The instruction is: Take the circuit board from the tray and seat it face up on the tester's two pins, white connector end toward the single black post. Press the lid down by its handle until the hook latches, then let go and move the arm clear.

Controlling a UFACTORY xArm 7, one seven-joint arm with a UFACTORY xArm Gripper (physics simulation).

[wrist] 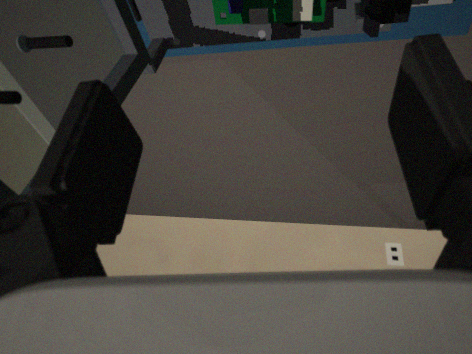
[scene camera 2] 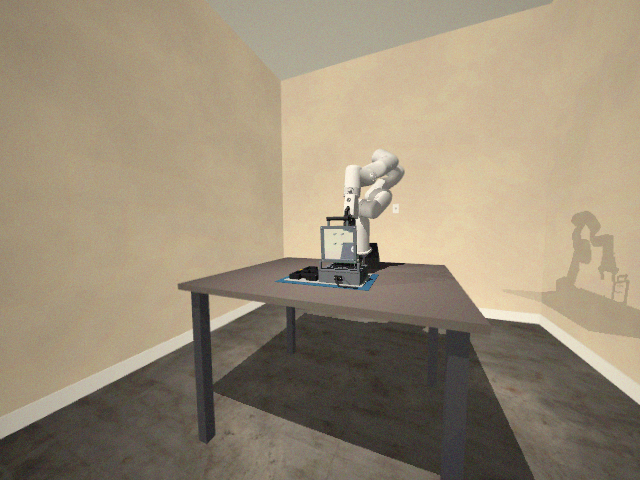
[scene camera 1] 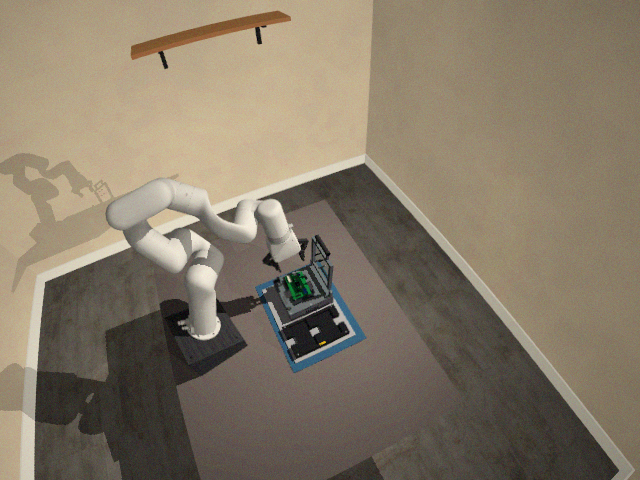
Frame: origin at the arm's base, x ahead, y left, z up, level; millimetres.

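Seen in the pictures: gripper, between the fingertips: [wrist: 251, 97] [scene camera 2: 349, 231] [scene camera 1: 290, 264]; arm's base, origin of its link: [scene camera 2: 361, 250] [scene camera 1: 203, 326].
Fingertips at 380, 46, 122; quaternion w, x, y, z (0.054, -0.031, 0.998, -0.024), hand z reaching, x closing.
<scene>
Pixels of each thing's top centre, then the offset from my fingertips to it, as dx, dy, dz. Level surfaces: height alone.
- green circuit board, centre of its top: [scene camera 1: 297, 283] +9, -8, -126
- tester's lid, centre of its top: [scene camera 1: 322, 252] [scene camera 2: 337, 228] +117, -9, +14
- blue-edged mat, height of its surface: dz -216
- table, height of its surface: dz -218
The green circuit board [scene camera 1: 298, 285] [wrist: 270, 12] lies face up on the grey tester [scene camera 1: 321, 299] [scene camera 2: 352, 276]. Its white connector [wrist: 306, 10] shows at the top edge of the wrist view. How it sits on the pins, and the black post, cannot be made out. The tester's lid [scene camera 2: 338, 242] [wrist: 60, 67] stands upright with its black handle [scene camera 1: 321, 245] [scene camera 2: 337, 219] on top. My gripper [scene camera 1: 291, 264] [wrist: 251, 97] is open and empty, above the tester's edge and beside the raised lid. In scene camera 2 it is partly hidden behind the handle.
The black tray [scene camera 1: 302, 335] [scene camera 2: 303, 273] with a yellow mark lies beside the tester. Both are on a blue-edged mat [scene camera 1: 356, 338] [scene camera 2: 373, 282] on the table [scene camera 1: 413, 361] [scene camera 2: 248, 281]. Black pegs [wrist: 47, 42] stick out from the lid. The arm's base [scene camera 1: 206, 351] stands across from the lid.
</scene>
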